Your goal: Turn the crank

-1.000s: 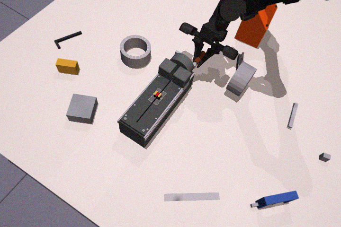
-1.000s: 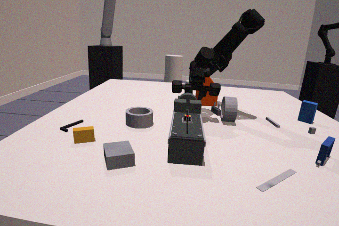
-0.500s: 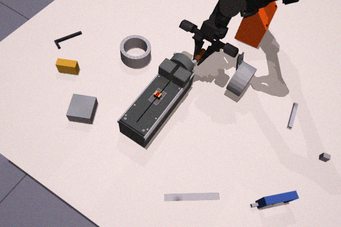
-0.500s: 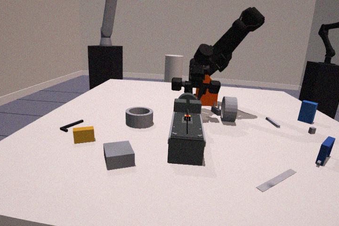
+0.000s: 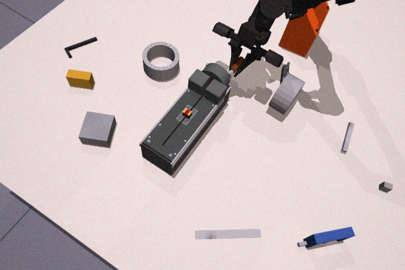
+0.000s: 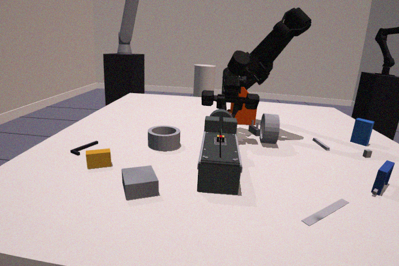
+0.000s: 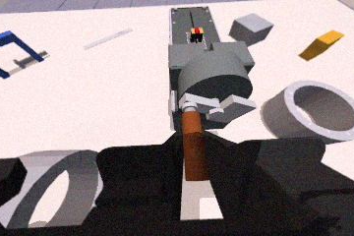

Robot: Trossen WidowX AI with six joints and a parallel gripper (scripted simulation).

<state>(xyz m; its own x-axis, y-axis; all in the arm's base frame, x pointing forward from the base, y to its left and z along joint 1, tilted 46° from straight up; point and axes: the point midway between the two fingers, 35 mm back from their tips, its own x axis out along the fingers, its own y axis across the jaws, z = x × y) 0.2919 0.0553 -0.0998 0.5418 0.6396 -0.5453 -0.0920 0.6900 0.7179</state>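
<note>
My gripper tip is 2 cm past the crank handle and 2 cm below it. Round my gripper tip: grey strip (31 cm ahead, 23 cm to the left, 8 cm below); then red pointer (17 cm ahead, 1 cm to the right); then grey cube (32 cm ahead, 17 cm to the right, 6 cm below).
</note>
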